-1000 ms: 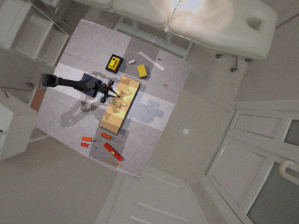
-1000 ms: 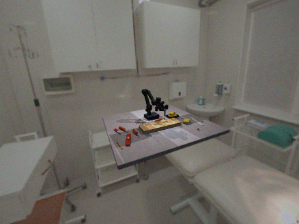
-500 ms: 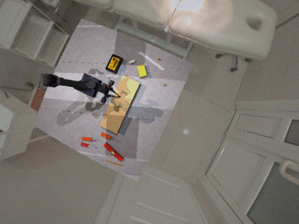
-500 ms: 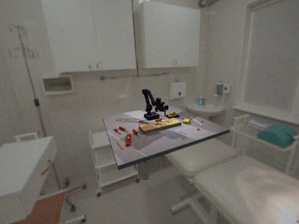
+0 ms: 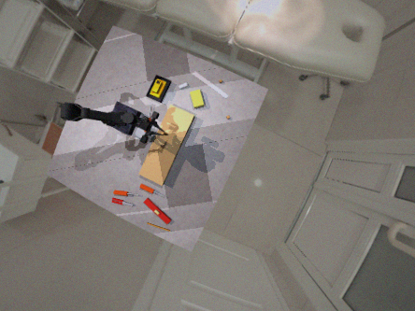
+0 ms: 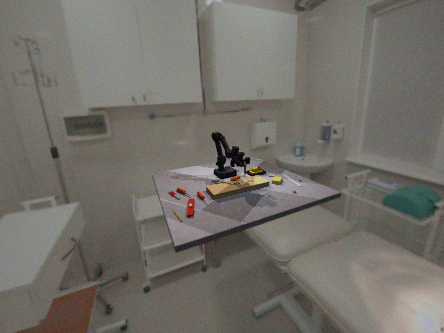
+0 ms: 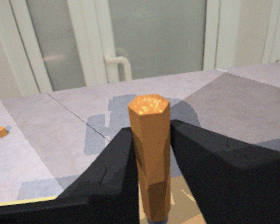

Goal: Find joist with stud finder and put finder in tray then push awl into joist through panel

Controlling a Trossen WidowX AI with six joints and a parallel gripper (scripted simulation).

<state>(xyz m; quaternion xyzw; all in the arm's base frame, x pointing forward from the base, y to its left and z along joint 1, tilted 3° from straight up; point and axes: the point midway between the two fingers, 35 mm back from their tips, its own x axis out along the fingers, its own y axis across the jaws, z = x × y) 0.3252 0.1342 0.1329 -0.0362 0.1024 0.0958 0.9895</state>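
The awl lies 60 mm below my gripper tip. Round my gripper tip: yellow block: 10 mm behind, 310 mm to the left, 170 mm below; then black tray: 270 mm behind, 210 mm to the left, 180 mm below; then yellow stud finder: 280 mm behind, 230 mm to the left, 140 mm below.
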